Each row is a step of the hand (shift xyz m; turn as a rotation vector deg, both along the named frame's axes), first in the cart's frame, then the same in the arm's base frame.
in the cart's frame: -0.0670 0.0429 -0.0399 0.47 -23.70 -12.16
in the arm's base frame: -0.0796 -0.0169 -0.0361 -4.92 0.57 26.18
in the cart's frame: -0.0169 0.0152 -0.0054 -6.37 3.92 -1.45
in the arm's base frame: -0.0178 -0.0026 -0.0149 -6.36 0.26 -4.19
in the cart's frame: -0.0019 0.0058 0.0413 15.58 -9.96 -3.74
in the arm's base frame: 0.0193 0.0301 -0.0215 11.83 -6.06 13.39
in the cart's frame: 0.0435 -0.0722 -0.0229 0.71 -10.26 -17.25
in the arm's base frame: 0.0283 -0.0075 0.0823 -7.84 -9.20 16.04
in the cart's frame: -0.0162 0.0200 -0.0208 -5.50 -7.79 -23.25
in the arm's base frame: -0.0253 -0.0168 -0.0131 -16.34 -11.89 14.94
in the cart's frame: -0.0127 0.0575 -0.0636 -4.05 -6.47 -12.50
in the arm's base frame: -0.0457 -0.0673 -0.0299 -9.63 -4.89 9.89
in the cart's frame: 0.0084 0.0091 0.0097 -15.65 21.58 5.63
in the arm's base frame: 0.0118 -0.0005 -0.0104 -11.37 2.58 -24.63
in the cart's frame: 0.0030 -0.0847 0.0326 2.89 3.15 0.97
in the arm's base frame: 0.0225 0.0598 0.0645 2.86 -1.98 -2.67
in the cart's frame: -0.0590 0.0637 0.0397 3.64 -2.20 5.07
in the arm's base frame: -0.0327 0.0314 -0.0840 5.81 3.09 0.73
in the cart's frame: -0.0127 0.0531 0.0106 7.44 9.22 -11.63
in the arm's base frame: -0.0075 -0.0085 -0.0545 0.07 -16.42 -2.44
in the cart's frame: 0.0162 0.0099 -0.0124 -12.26 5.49 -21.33
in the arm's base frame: 0.0072 -0.0215 -0.0011 -21.66 -12.86 0.92
